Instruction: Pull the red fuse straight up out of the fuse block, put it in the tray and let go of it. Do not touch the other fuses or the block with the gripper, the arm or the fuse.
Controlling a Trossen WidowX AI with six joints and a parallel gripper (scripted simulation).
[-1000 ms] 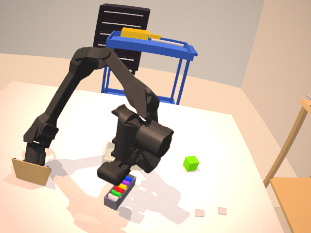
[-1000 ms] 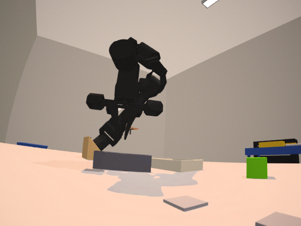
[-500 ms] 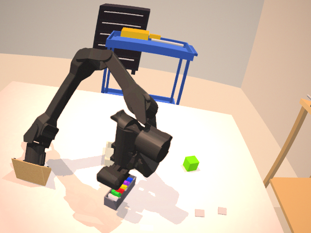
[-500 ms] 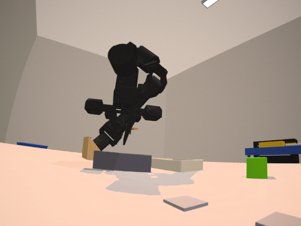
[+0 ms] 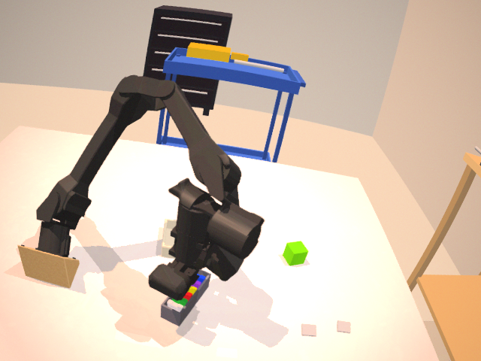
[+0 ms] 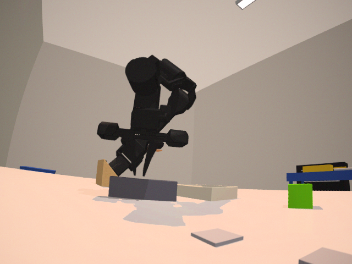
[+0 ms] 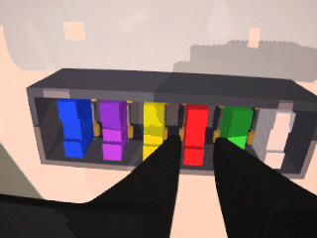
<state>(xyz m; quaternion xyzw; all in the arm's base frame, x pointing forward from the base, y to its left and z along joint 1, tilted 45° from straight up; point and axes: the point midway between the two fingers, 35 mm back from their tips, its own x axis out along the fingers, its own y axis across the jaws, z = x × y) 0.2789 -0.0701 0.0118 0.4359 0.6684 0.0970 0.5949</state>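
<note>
The red fuse is 20 mm below my gripper tip. The rest, counted from my gripper tip: purple fuse: 30 mm to the left, 20 mm below, 20 mm ahead; green fuse: 20 mm to the right, 20 mm below, 10 mm behind; yellow fuse: 20 mm to the left, 20 mm below, 10 mm ahead.
</note>
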